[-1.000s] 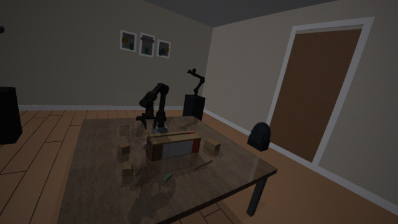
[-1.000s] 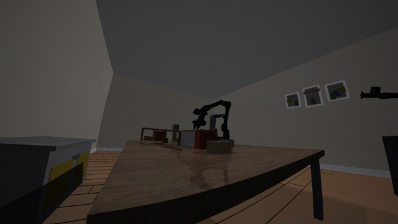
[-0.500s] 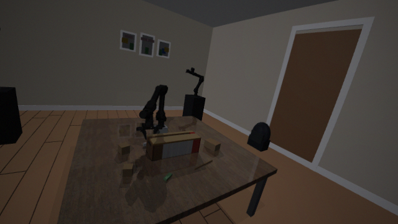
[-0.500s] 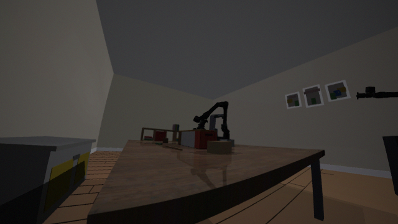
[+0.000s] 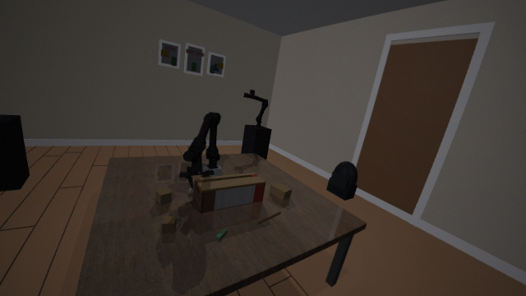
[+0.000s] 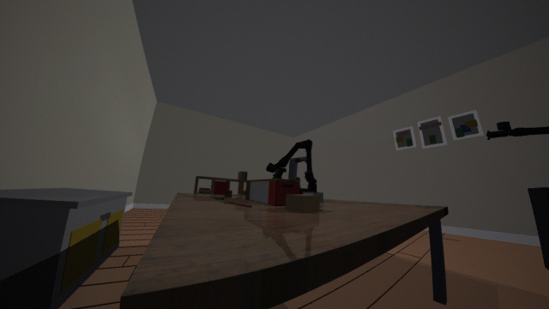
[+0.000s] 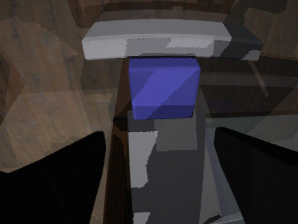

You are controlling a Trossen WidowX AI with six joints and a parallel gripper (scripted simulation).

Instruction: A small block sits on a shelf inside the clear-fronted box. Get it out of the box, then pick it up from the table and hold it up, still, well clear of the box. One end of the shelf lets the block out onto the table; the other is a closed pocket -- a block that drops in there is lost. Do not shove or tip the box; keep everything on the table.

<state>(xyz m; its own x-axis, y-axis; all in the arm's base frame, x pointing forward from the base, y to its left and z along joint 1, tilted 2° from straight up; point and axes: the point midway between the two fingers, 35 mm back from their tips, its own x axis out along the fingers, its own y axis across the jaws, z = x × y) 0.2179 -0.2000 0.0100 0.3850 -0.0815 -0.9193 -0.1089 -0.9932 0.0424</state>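
Right now the blue block is 2 cm behind my gripper tip and 3 cm below it. From my gripper tip the other things lie so: box 8 cm ahead, 15 cm to the left, 2 cm above; then green piece 36 cm ahead, 3 cm to the right, 4 cm below; then thin stick 36 cm ahead, 25 cm to the left, 4 cm below.
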